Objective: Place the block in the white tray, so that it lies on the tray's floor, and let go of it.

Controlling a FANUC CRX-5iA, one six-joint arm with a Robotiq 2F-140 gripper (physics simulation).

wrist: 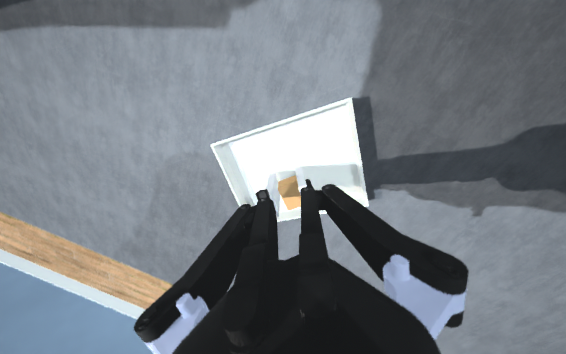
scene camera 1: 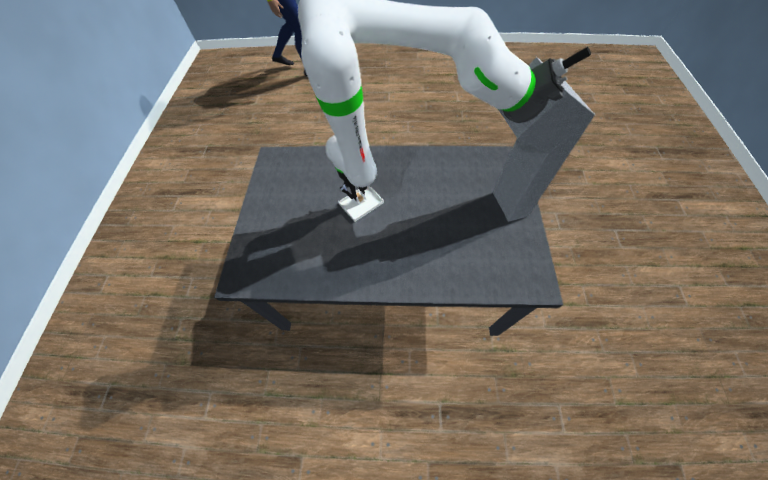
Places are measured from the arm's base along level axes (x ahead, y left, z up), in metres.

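Pixels of known places: gripper, fingertip midpoint: (wrist: 287,179) (scene camera 1: 361,200); arm's base, origin of the base link: (scene camera 1: 526,97).
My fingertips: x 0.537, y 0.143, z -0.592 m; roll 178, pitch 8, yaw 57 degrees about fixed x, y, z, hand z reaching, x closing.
Ahead of a thing's pixels: the offset from my fingertips to its middle. Level surfaces: height alone.
The orange-tan block {0.006 m right, 0.014 m ahead, 0.009 m up} (scene camera 1: 360,196) (wrist: 289,192) is held between the fingertips of my gripper (scene camera 1: 359,195) (wrist: 287,179), which is shut on it. The white tray {0.011 m left, 0.005 m back, 0.002 m up} (scene camera 1: 355,212) (wrist: 310,142) lies on the table, below the fingers. In the wrist view the block and fingertips show within the tray's outline, near its lower side, and a shadow falls on the tray floor to their right. Whether the block touches the tray floor cannot be told. The fingers hide part of the tray's near rim.
The dark grey table {0.008 m down} (scene camera 1: 453,271) (wrist: 125,100) carries the tray. The grey arm pedestal (scene camera 1: 535,164) stands at the table's right side. Long arm shadows cross the table top. A person (scene camera 1: 287,28) in dark blue trousers is on the floor behind the table.
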